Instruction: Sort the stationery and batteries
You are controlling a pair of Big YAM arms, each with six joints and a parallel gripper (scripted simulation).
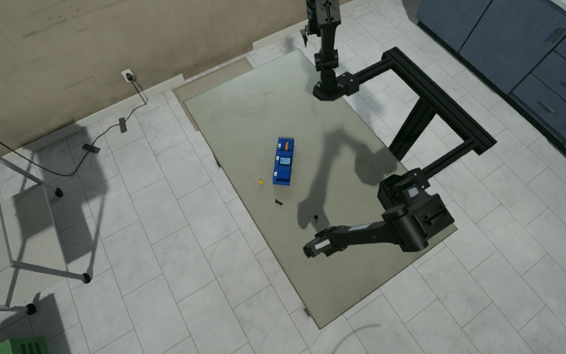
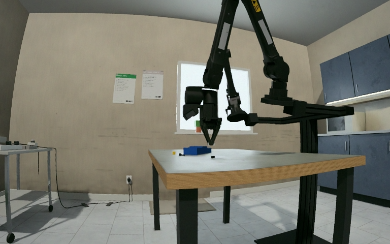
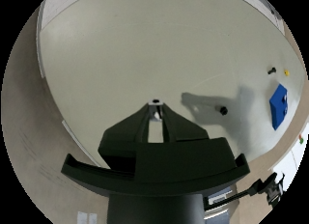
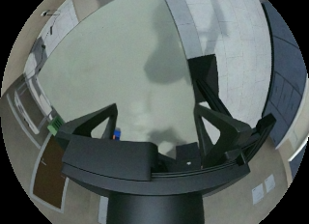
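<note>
The silver piece is right at my left hand. The rest, counted from my left hand: black pen-like piece (10 cm ahead, 29 cm to the right, 6 cm below); yellow piece (13 cm ahead, 42 cm to the right, 6 cm below); blue three-compartment bin row (2 cm behind, 48 cm to the right, 5 cm below).
</note>
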